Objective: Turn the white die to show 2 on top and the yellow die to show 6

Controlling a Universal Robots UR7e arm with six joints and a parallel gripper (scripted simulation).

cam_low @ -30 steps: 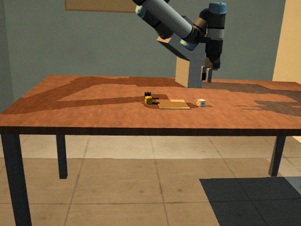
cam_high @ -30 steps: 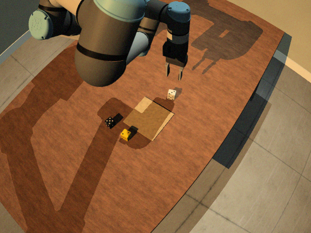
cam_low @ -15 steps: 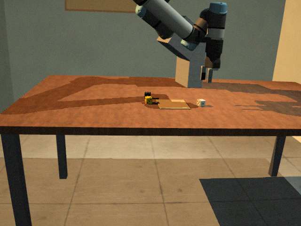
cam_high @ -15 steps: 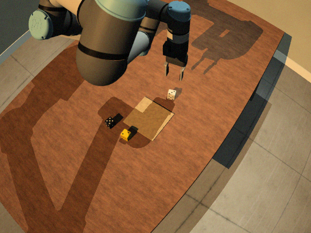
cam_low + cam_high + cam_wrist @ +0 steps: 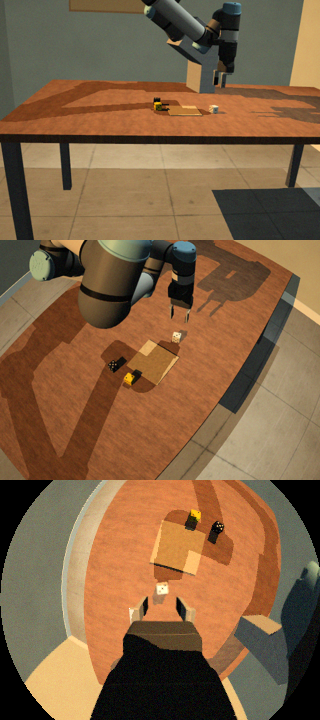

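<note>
Right now my hand is 12 cm above the white die and 1 cm to the left of it. Also, from my hand: yellow die: 26 cm to the right, 12 cm below, 4 cm behind; then tan mat: 15 cm to the right, 13 cm below, 2 cm behind; then black die: 25 cm to the right, 12 cm below, 12 cm behind.
</note>
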